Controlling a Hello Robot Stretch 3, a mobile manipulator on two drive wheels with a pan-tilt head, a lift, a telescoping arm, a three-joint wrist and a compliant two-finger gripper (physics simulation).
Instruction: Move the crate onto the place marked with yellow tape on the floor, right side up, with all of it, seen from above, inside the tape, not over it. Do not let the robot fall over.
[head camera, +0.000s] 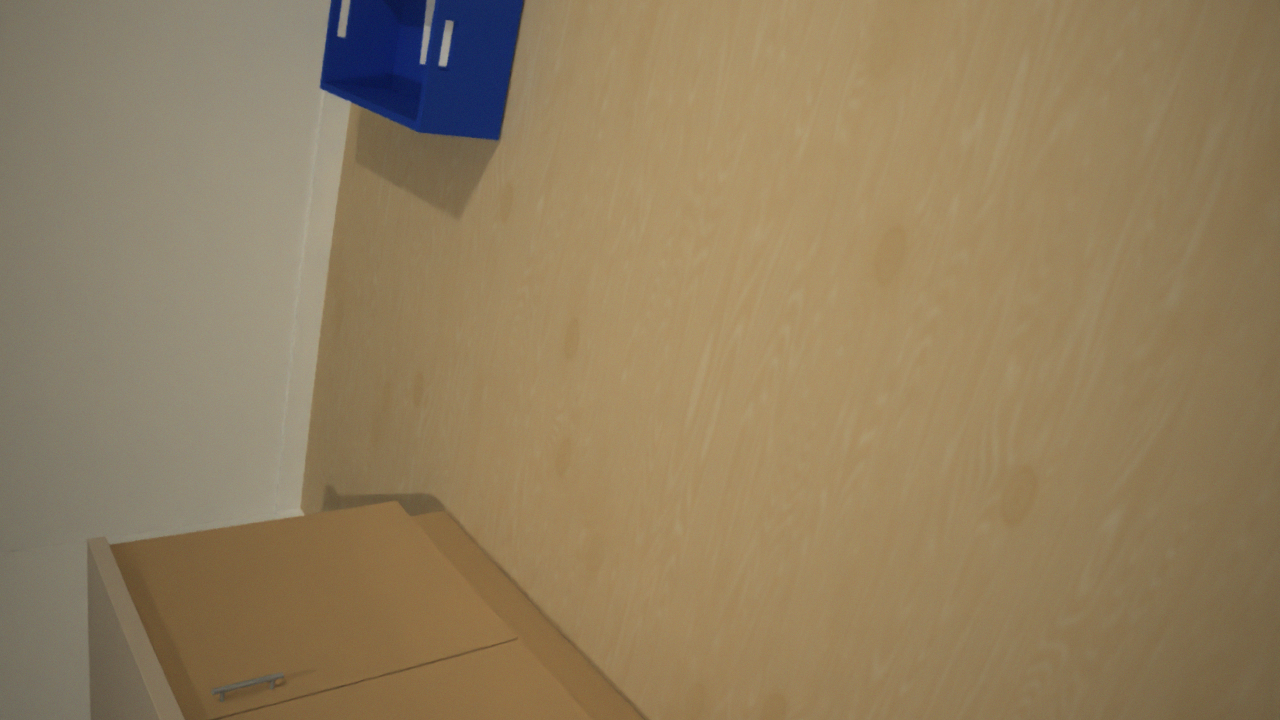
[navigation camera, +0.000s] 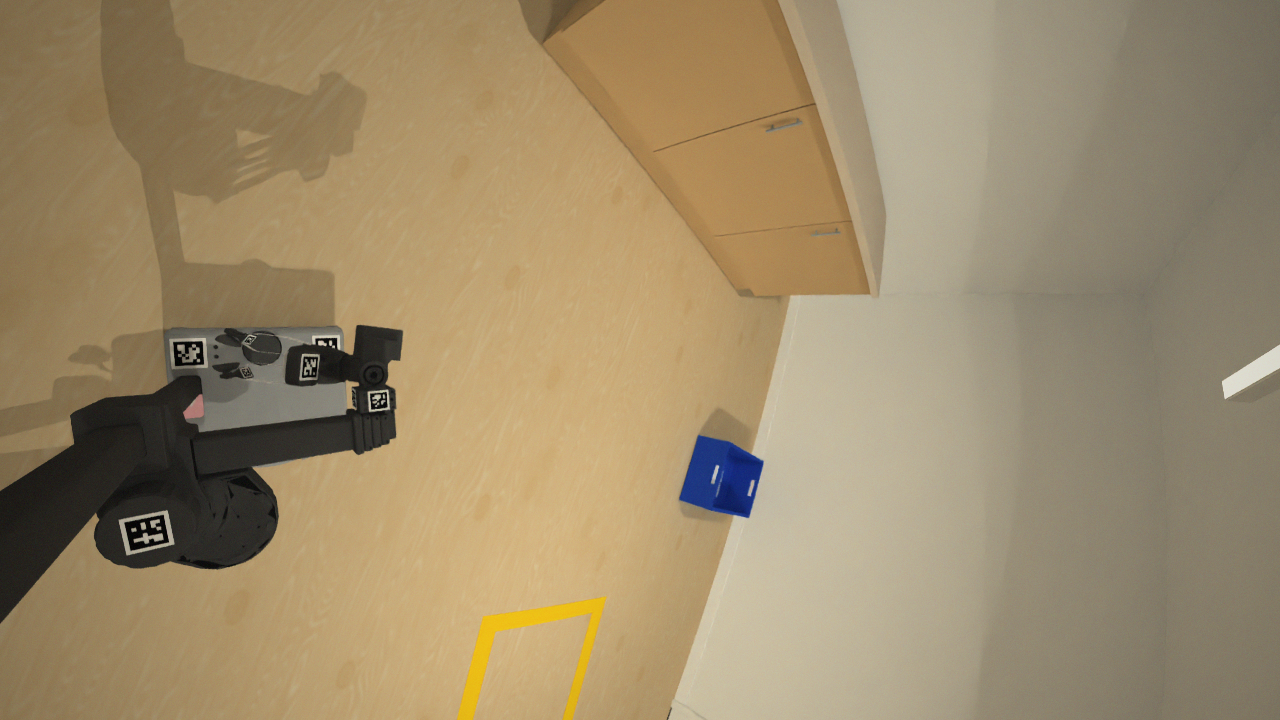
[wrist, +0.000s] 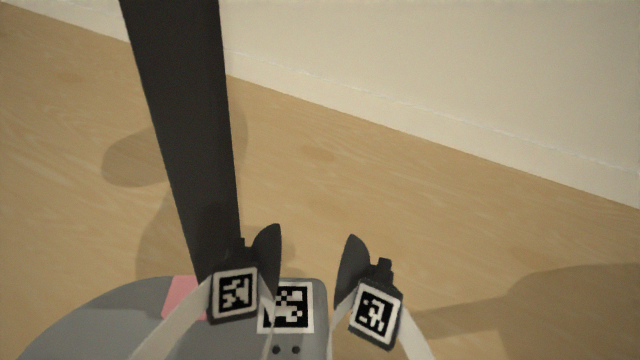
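Where they show: gripper, fingertip midpoint: (navigation camera: 216, 352); robot's base at its link origin: (navigation camera: 262, 346).
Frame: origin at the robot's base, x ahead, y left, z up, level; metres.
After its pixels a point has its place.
Note:
The blue crate (head camera: 469, 80) {x -0.714, y -1.913, z 0.113 m} (navigation camera: 700, 470) {x -0.777, y -1.883, z 0.089 m} stands on the floor close to the wall, with its open side up and white-looking handle slots in its sides. It is cut off by the frame edge in the head view. The yellow tape (navigation camera: 544, 614) {x -1.186, y -0.829, z 0.001 m} shows in part at the bottom of the navigation view, and the crate stands outside it, nearer the wall. The tape does not show in the head or wrist view. My gripper (navigation camera: 229, 354) {x 0.008, y 0.068, z 0.346 m} (wrist: 311, 253) {x 0.008, y 0.068, z 0.346 m} is open and empty, its fingers apart above my own base, far from the crate.
A wooden cabinet (head camera: 313, 600) {x 0.414, y -2.088, z 0.513 m} (navigation camera: 716, 80) {x 0.918, y -1.147, z 0.577 m} with a light top stands along the wall, some way from the crate. My grey base (navigation camera: 286, 402) {x -0.120, y -0.039, z 0.159 m} (wrist: 115, 335) lies under the folded wrist. My black mast (wrist: 185, 115) rises beside the gripper. A wall also runs behind the floor in the wrist view.

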